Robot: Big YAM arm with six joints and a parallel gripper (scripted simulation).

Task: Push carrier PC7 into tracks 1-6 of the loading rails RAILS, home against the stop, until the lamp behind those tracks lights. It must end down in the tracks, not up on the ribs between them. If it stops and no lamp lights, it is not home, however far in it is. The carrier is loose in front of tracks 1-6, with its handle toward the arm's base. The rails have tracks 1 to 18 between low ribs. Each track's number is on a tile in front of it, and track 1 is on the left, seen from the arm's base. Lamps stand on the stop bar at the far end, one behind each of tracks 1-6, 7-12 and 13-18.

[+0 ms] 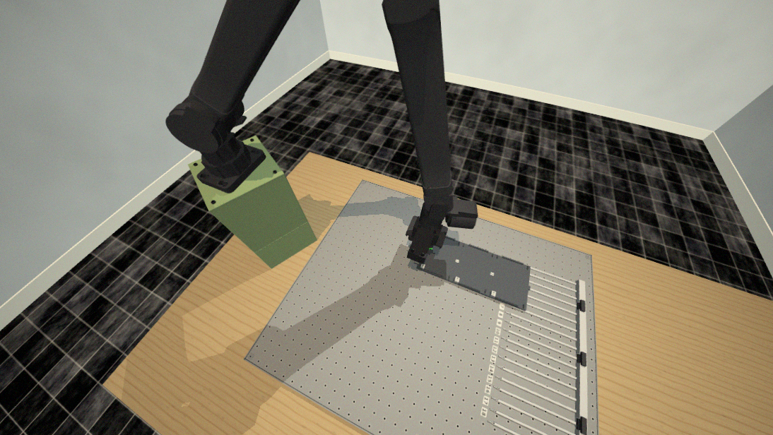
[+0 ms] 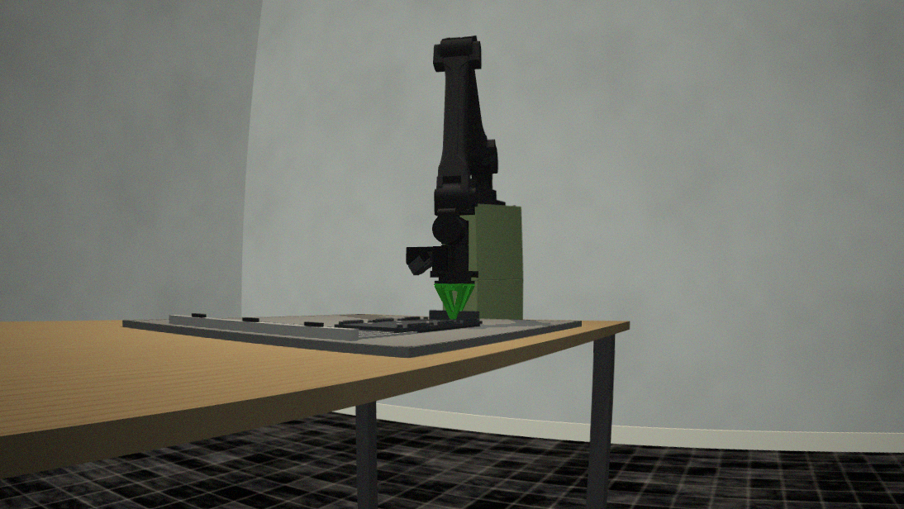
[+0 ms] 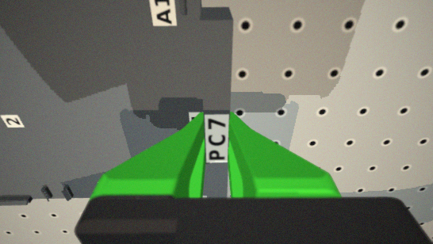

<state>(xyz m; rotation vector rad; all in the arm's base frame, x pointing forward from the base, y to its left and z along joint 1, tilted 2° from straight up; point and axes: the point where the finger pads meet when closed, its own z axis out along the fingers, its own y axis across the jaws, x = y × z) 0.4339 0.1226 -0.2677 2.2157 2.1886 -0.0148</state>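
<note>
The carrier PC7 lies 160 mm ahead of my hand.
</note>
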